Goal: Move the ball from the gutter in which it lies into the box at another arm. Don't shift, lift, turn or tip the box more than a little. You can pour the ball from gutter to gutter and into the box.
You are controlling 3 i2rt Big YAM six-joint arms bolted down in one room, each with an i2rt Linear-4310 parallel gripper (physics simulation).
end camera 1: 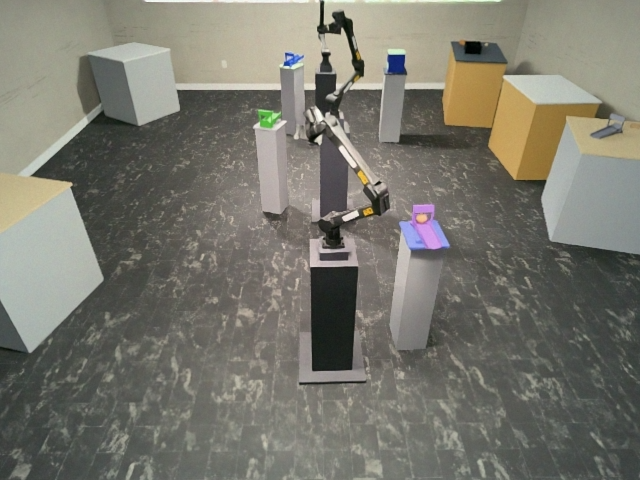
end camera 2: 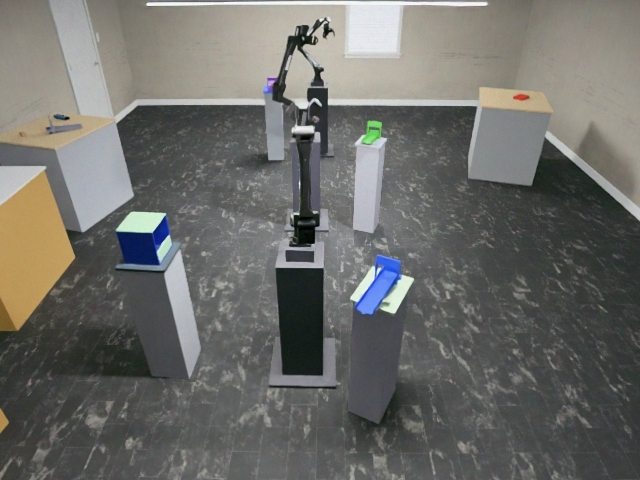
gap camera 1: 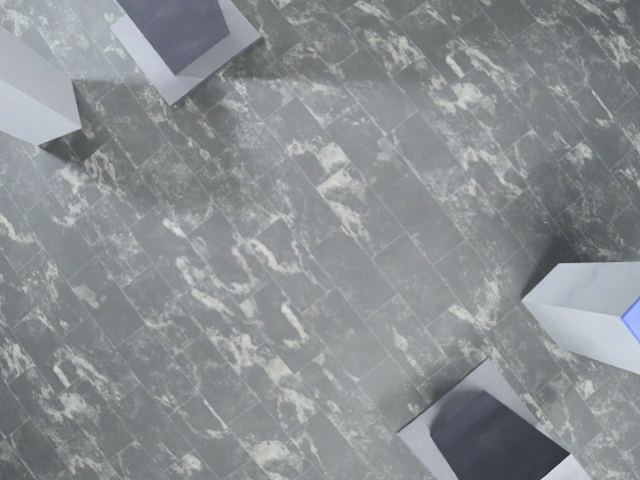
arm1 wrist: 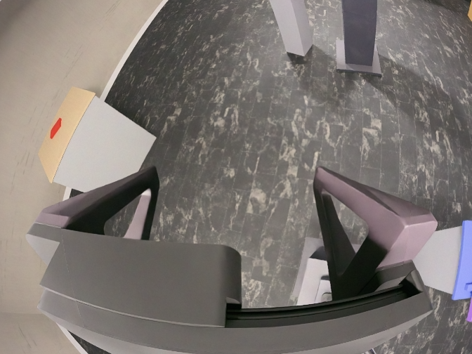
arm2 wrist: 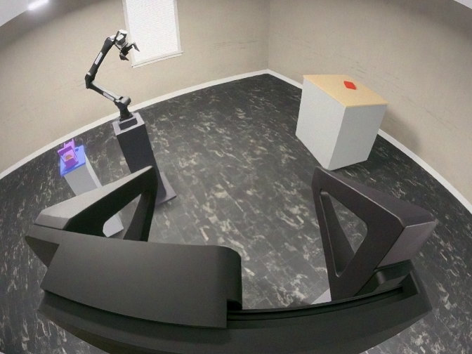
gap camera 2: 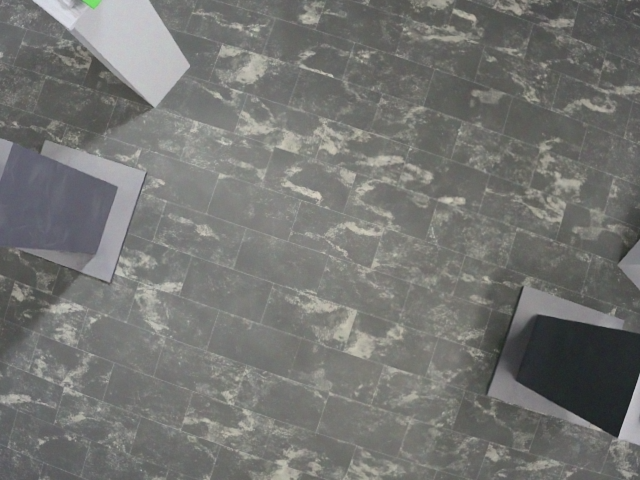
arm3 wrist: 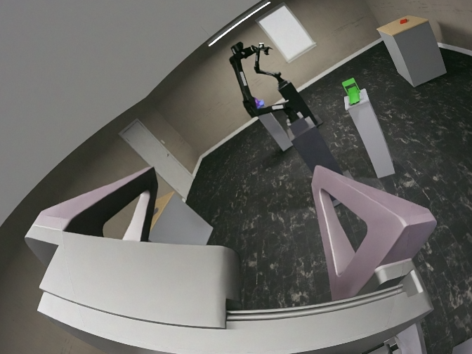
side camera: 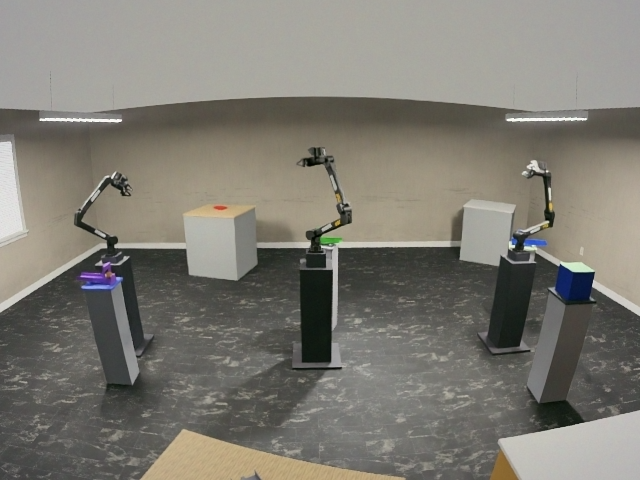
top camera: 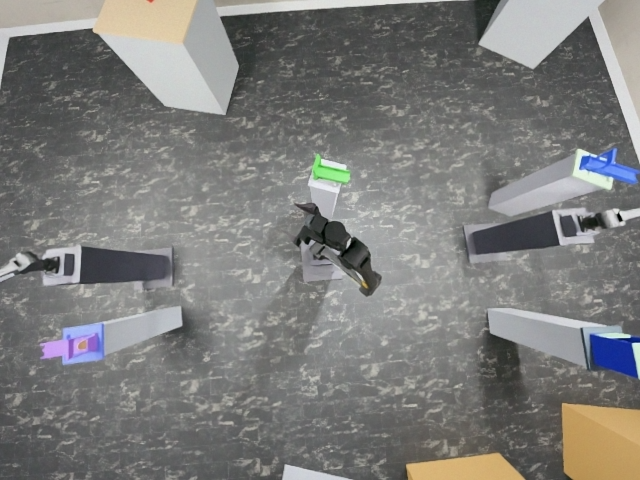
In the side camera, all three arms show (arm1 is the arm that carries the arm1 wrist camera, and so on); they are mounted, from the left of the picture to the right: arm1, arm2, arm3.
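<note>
An orange ball (end camera 1: 422, 218) (top camera: 82, 345) lies in the purple gutter (end camera 1: 428, 234) (side camera: 94, 277) (top camera: 55, 348), which rests on a blue-topped pillar beside arm1. A green gutter (arm3 wrist: 353, 95) (end camera 2: 371, 136) (top camera: 333, 173) rests on a pillar behind arm2 in the side camera. A blue gutter (end camera 2: 379, 289) (top camera: 615, 168) rests on a pillar near arm3. The dark blue box (end camera 2: 140, 246) (side camera: 574, 282) stands on another pillar near arm3, with an opening on one side. The arm1 gripper (arm1 wrist: 236, 172), the arm2 gripper (arm2 wrist: 234, 172) and the arm3 gripper (arm3 wrist: 234, 172) are open and empty, held high away from the gutters.
A wooden-topped cabinet (arm2 wrist: 342, 117) (side camera: 221, 242) with a red object (arm2 wrist: 349, 85) (side camera: 220, 207) stands by the wall. Orange cabinets (end camera 1: 473, 93) and a pale cabinet (end camera 1: 594, 191) with a grey stand-like object (end camera 1: 608, 128) line another side. A grey block (end camera 1: 135, 82) stands in a corner.
</note>
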